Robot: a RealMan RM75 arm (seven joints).
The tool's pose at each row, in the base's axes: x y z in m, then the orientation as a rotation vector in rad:
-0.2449, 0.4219, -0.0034, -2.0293, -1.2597, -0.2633
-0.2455, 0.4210, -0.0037, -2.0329, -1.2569, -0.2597
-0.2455, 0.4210, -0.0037, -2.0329, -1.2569, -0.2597
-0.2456, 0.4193, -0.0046, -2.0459, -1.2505, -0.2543
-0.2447, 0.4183, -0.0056, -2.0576, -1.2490, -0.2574
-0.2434, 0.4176, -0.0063, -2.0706, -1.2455, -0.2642
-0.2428, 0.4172, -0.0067, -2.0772, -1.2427, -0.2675
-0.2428, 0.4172, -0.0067, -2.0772, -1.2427, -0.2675
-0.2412, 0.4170, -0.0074, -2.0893, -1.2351, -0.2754
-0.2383, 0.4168, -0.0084, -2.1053, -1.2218, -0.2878
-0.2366, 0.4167, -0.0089, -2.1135, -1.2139, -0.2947
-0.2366, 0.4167, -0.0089, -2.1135, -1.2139, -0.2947
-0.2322, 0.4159, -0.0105, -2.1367, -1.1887, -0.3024
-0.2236, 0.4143, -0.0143, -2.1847, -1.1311, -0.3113
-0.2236, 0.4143, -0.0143, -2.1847, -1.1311, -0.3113
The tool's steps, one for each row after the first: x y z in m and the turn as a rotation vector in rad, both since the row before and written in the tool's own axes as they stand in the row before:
-0.0011, -0.0001, -0.0003, -0.0006, -0.0021, 0.0040
0.0000, 0.0000, 0.0000, 0.0000, 0.0000, 0.0000
-0.0017, 0.0008, -0.0005, -0.0064, -0.0052, 0.0098
-0.0007, 0.0015, -0.0001, -0.0103, -0.0021, 0.0037
-0.0002, 0.0016, -0.0002, -0.0125, 0.0004, 0.0044
-0.0002, 0.0008, -0.0001, -0.0061, 0.0006, 0.0029
0.0000, 0.0000, 0.0000, 0.0000, 0.0000, 0.0000
0.0003, 0.0017, 0.0001, -0.0113, 0.0032, 0.0064
0.0009, 0.0029, 0.0002, -0.0151, 0.0067, 0.0101
0.0006, 0.0017, 0.0001, -0.0078, 0.0042, 0.0057
0.0000, 0.0000, 0.0000, 0.0000, 0.0000, 0.0000
0.0010, 0.0046, 0.0001, -0.0164, 0.0061, 0.0212
0.0019, 0.0093, 0.0008, -0.0307, 0.0101, 0.0489
0.0000, 0.0000, 0.0000, 0.0000, 0.0000, 0.0000

